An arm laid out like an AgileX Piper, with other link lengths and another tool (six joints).
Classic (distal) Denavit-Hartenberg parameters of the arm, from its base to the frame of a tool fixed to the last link. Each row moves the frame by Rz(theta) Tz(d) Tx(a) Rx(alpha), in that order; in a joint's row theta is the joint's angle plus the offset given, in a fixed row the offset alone. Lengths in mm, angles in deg.
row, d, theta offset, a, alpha
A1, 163.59, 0, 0, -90
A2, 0, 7.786, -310.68, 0
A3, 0, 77.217, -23.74, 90
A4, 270.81, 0, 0, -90
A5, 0, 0, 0, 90
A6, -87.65, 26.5, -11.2, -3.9
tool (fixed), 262.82, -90, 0, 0
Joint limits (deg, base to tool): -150..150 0..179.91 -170..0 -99.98..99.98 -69.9..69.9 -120..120
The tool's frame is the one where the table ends.
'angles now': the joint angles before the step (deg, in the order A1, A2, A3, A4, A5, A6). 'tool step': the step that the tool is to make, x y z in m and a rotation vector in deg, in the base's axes. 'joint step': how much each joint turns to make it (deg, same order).
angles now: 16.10, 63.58, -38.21, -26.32, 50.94, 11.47
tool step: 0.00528, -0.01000, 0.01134, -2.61, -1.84, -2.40
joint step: 0.00, 0.00, -1.54, -4.11, 1.99, 3.36
